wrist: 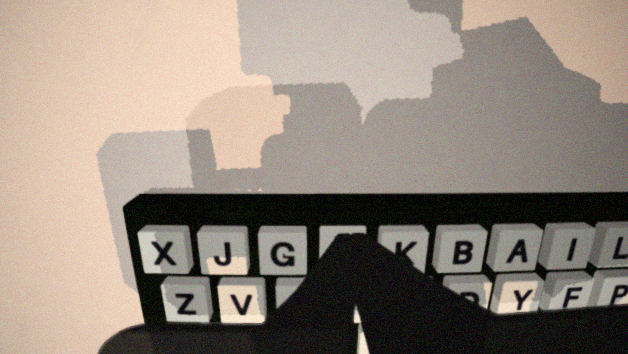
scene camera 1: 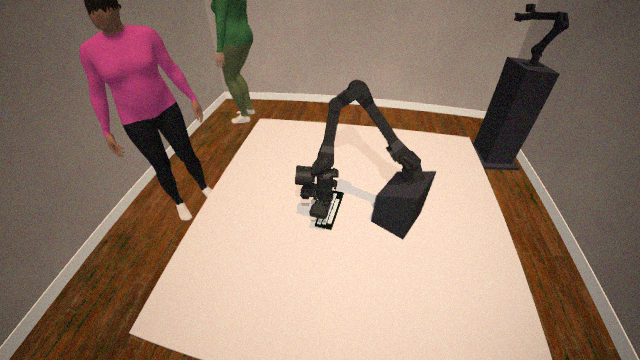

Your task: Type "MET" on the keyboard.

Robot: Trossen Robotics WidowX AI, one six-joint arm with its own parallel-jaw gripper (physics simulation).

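Seen in the pictures: gripper, fingertip midpoint: (wrist: 350, 246); arm's base, origin of the base link: (scene camera 1: 415, 178).
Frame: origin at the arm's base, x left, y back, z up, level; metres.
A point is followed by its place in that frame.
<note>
A black keyboard (scene camera 1: 330, 210) {x 0.004, y -0.299, z -0.181 m} (wrist: 300, 209) {x 0.017, y -0.342, z -0.186 m} with pale keys lies on the white mat. In the wrist view the upper row reads X, J, G, a covered key, K, B, A, I, L; the row below shows Z, V, a covered key, then a partly covered key, Y, F, P. My gripper (wrist: 350, 246) {x 0.005, y -0.326, z -0.186 m} is shut and empty, pointing down. Its tips are over the key (wrist: 342, 230) {x 0.006, y -0.332, z -0.186 m} between G and K and hide that key's letter. I cannot tell whether the tips touch it. The keys M, E and T do not show readably in the wrist view.
The arm's dark base block (scene camera 1: 403, 205) {x 0.104, y -0.056, z -0.029 m} stands on the mat (scene camera 1: 350, 300) {x 0.361, y -0.227, z -0.197 m} right of the keyboard. A person in pink (scene camera 1: 132, 70) stands at the left, and one in green (scene camera 1: 235, 30) at the back. A dark pedestal (scene camera 1: 515, 110) bears a second arm (scene camera 1: 550, 40) at the back right.
</note>
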